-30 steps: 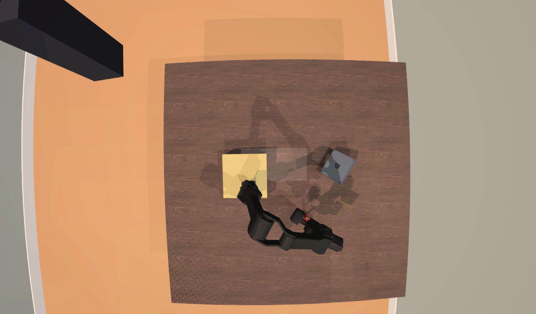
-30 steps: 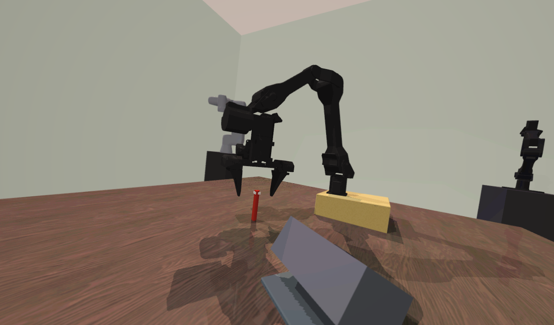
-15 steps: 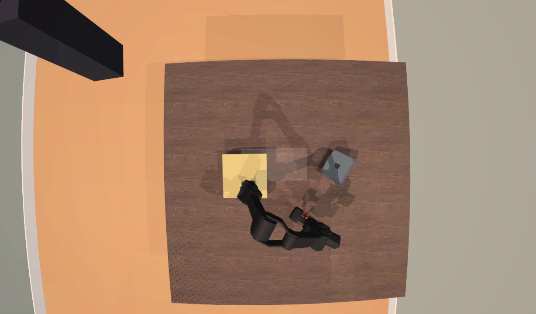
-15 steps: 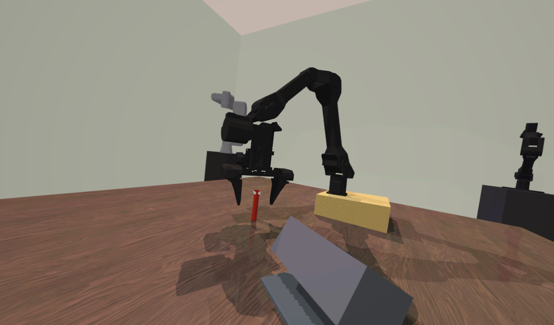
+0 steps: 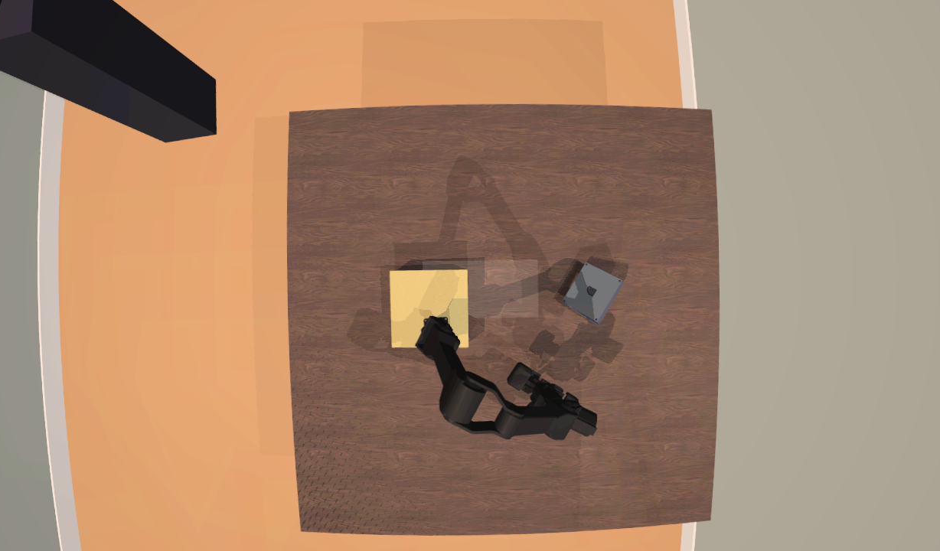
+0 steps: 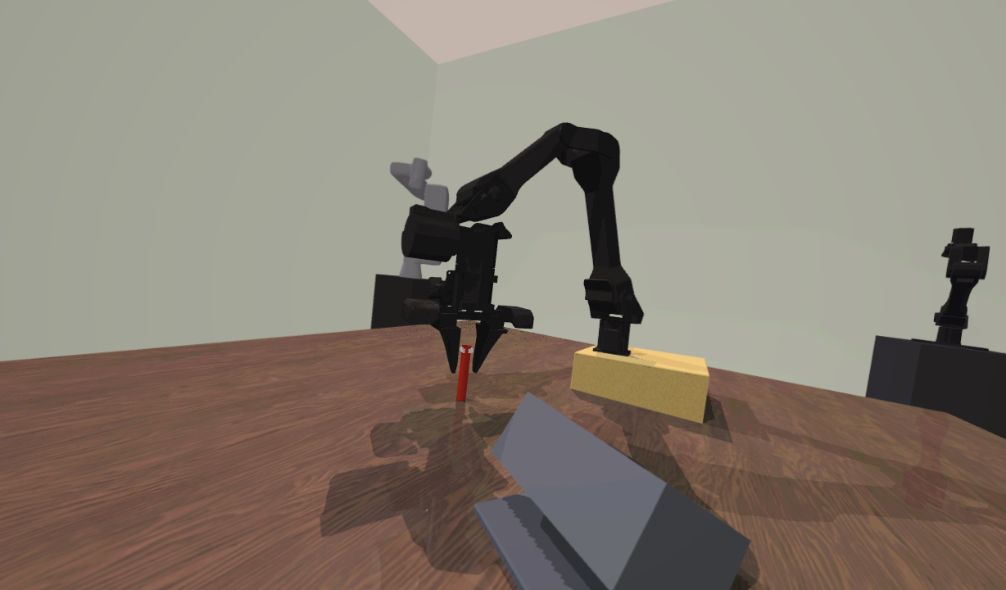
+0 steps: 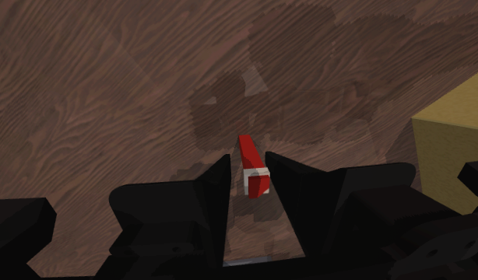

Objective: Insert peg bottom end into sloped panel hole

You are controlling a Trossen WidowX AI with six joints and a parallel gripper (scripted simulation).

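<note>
Now: gripper tip 230 mm to the right of the grey sloped panel and 180 mm short of it. From my gripper tip the other things lie so: red square peg: 20 mm above.
</note>
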